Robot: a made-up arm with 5 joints.
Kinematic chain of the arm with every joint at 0, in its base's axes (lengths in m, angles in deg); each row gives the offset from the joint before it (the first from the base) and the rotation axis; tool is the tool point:
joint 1: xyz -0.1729 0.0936 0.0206 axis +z
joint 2: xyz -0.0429 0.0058 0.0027 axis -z
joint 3: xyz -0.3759 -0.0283 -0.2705 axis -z
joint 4: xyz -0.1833 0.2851 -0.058 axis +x
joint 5: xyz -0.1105 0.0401 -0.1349 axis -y
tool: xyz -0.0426 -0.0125 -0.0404
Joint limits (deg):
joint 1: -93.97..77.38
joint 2: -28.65..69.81
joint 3: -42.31..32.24
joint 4: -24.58..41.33
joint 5: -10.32..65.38
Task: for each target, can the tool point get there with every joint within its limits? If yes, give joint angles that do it. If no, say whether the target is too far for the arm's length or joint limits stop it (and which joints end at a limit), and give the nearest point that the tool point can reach.
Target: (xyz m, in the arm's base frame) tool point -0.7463 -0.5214 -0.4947
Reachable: yes | joints 40.27 -18.85 -21.65 2.99 30.18
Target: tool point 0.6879 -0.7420 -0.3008
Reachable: no: too far | nearest point 0.4277 -0.2153 -0.4124 | short by 0.598 m
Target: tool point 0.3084 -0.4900 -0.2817
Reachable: no: joint limits stop it (at a limit: joint 1, joint 2, joint 3, joint 4) | nearest point 0.3659 -0.2326 -0.4310 | short by 0.303 m
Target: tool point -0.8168 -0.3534 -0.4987
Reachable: yes | joints 51.73 6.45 -15.18 -16.54 45.73
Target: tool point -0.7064 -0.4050 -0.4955
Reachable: yes | joints 61.27 -12.81 13.42 5.23 46.32
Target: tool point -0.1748 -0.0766 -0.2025
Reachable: no: joint limits stop it (at a limit: joint 1, joint 2, joint 3, joint 4, joint 5) | nearest point -0.3554 -0.4999 -0.4899 | short by 0.543 m
